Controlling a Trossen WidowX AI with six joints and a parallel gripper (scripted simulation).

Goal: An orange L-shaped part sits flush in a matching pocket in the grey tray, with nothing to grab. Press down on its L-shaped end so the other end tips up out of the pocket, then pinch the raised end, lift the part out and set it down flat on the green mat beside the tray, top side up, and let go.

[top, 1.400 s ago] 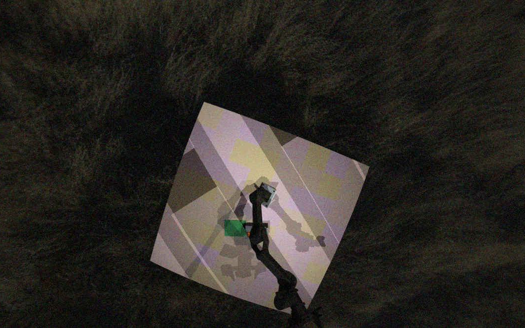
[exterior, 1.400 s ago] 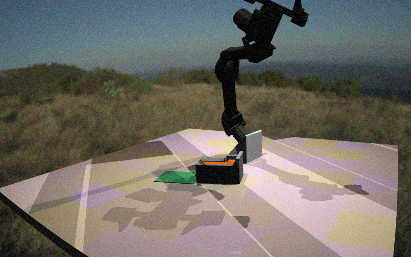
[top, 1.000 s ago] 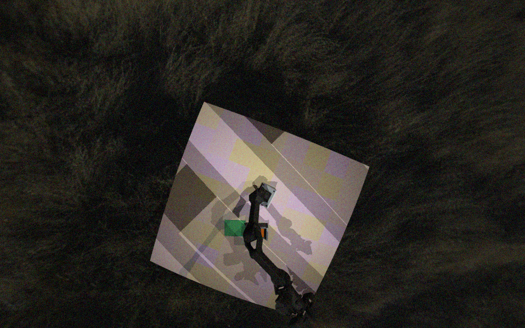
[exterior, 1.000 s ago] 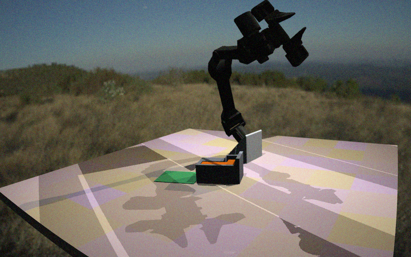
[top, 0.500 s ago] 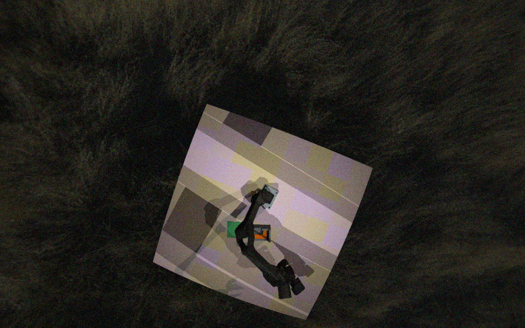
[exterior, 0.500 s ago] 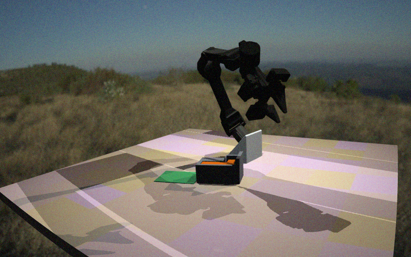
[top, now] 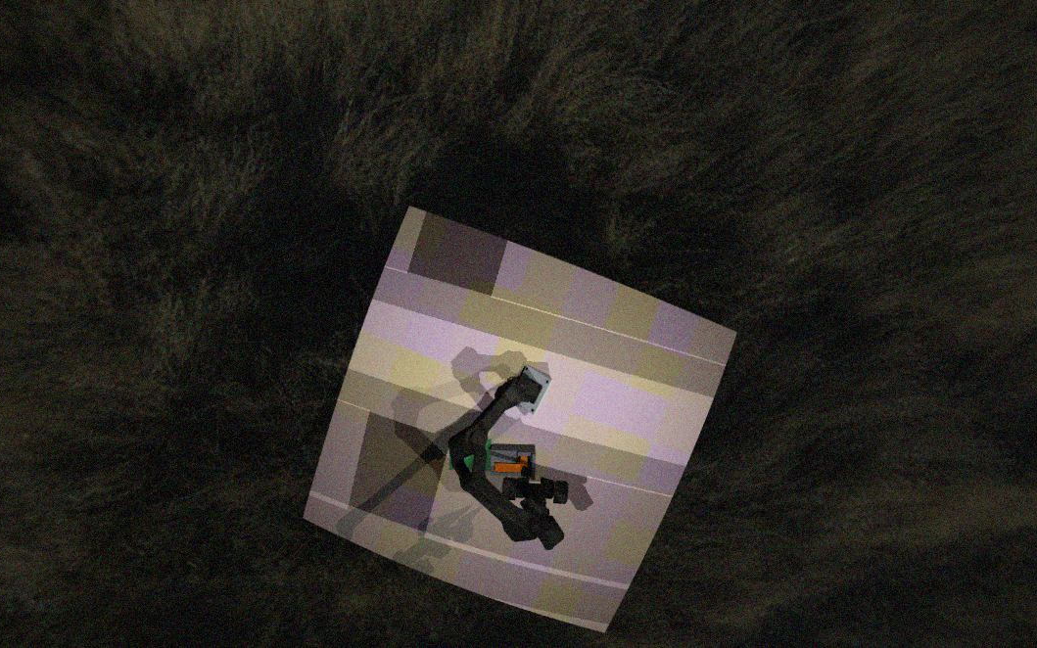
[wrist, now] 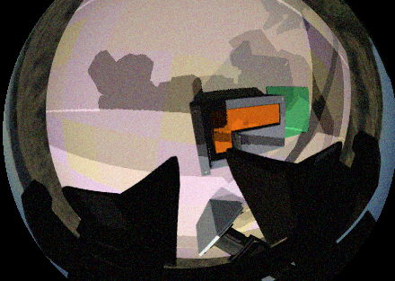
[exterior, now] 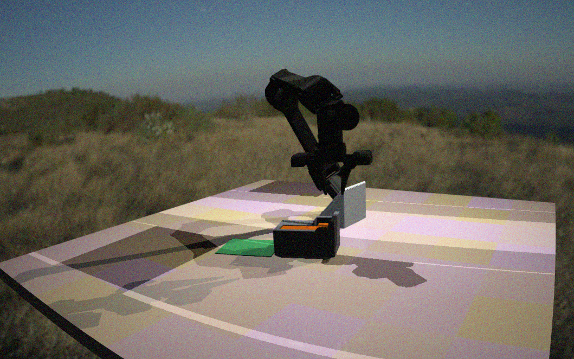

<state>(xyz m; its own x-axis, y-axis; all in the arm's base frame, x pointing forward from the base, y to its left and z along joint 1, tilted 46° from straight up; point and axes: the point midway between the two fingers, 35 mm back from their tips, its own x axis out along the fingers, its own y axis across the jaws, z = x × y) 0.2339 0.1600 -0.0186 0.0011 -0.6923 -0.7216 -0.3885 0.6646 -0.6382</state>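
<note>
Right now my gripper tip is 10 cm above the orange L-shaped part, 6 cm to the left of it and 2 cm short of it. From my gripper tip the other things lie so: green mat (21 cm to the right, 16 cm below, 9 cm ahead).
</note>
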